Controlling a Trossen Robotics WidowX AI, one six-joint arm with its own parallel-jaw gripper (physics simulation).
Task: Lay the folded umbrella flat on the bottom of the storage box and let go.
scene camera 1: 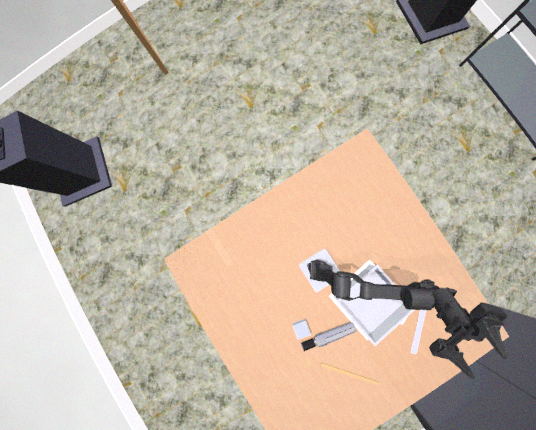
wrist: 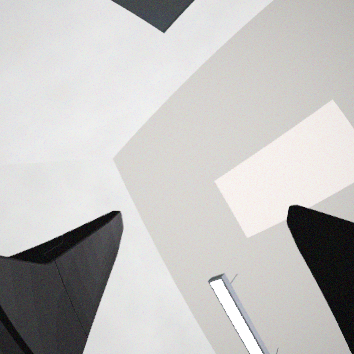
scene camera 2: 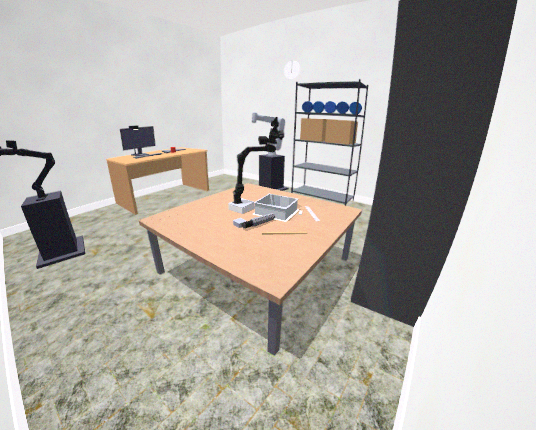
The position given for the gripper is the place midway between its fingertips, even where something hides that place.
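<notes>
The gripper (scene camera 1: 488,368) is open and holds nothing, and the wrist view shows the gripper as well (wrist: 206,217). There's a white storage box (scene camera 1: 376,318) resting on the table. Scene camera 2 shows the white storage box too (scene camera 2: 283,207), but in the wrist view the white storage box is out of frame.
</notes>
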